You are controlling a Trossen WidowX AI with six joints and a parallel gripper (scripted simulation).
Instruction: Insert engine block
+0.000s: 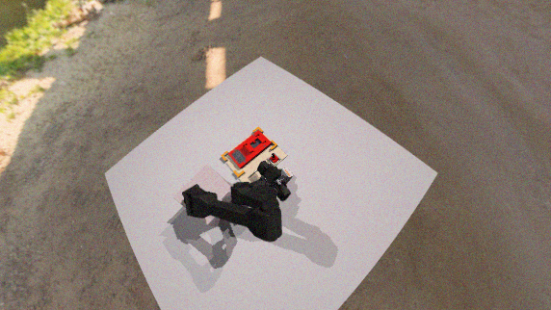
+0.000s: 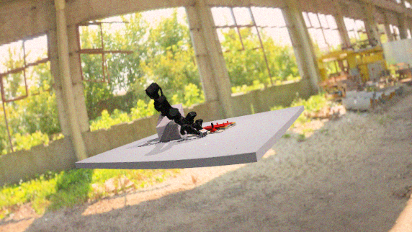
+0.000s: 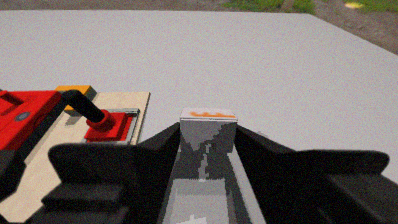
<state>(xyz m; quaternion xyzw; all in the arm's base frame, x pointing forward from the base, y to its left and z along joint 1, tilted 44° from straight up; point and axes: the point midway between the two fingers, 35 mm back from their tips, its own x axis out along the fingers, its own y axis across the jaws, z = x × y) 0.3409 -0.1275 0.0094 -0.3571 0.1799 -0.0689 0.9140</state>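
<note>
Now: the grey engine block 1 cm behind my gripper tip. The rest, counted from my gripper tip: beige board 6 cm behind, 20 cm to the left, 1 cm below.
</note>
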